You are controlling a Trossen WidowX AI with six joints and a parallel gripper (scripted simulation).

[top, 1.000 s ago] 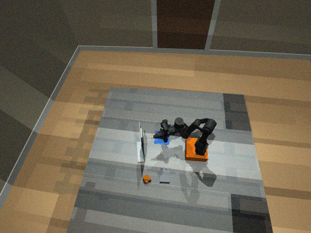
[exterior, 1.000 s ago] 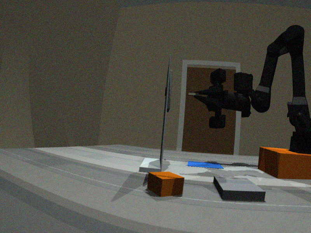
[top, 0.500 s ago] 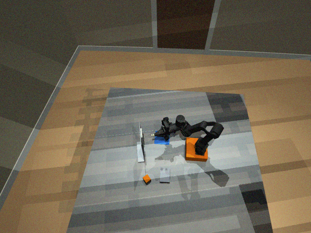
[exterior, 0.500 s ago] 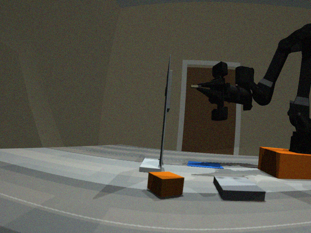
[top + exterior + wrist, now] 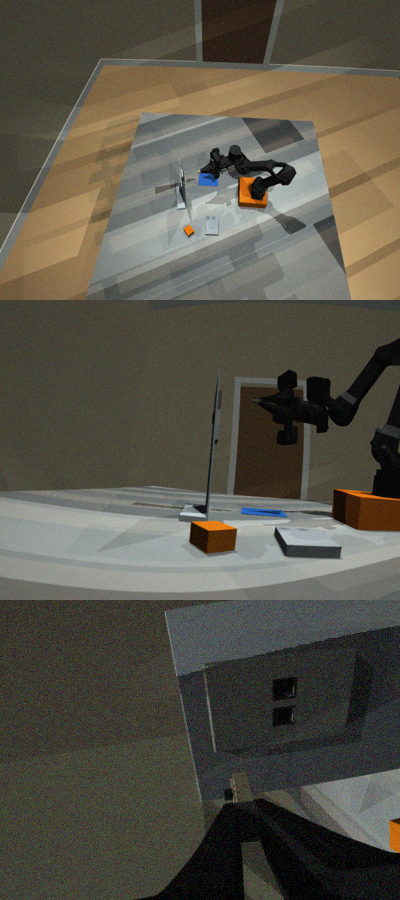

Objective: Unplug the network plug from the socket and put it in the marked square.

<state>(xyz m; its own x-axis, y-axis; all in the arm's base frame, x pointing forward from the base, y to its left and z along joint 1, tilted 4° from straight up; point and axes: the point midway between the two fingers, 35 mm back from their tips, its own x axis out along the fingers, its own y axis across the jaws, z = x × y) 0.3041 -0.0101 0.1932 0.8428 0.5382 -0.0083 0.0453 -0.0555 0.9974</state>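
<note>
My gripper tip is 270 mm above the blue marked square, 120 mm to the left of it and 20 mm past it. Also, from my gripper tip: tan network plug right at my gripper tip; flat grey block 270 mm below, 180 mm to the left, 90 mm behind; upright panel 140 mm below, 110 mm ahead, 30 mm to the left.
</note>
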